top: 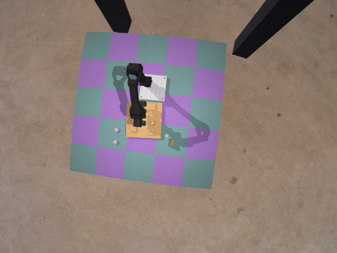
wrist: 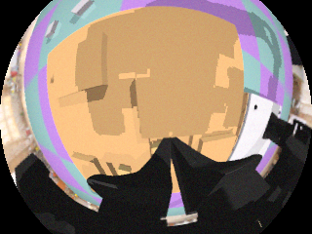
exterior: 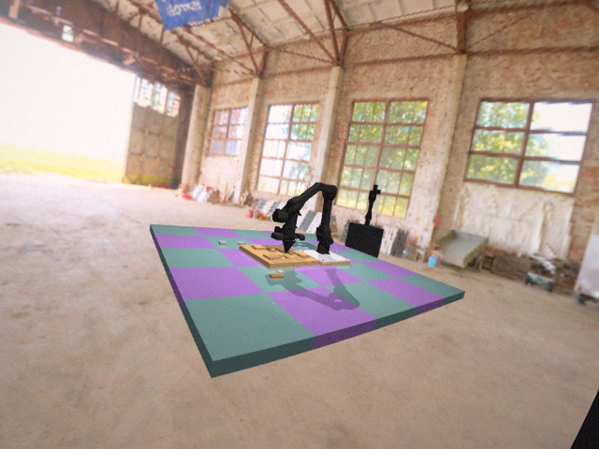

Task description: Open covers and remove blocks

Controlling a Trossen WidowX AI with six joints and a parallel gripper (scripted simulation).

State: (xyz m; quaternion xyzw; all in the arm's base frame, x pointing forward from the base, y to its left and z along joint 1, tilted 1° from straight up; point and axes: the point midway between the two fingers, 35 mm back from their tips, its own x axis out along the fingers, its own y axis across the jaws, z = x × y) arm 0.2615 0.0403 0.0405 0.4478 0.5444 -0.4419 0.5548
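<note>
Right now my gripper tip is 3 cm short of the orange puzzle board. The rest, counted from my gripper tip: orange block (17 cm ahead, 28 cm to the left, 2 cm below).
</note>
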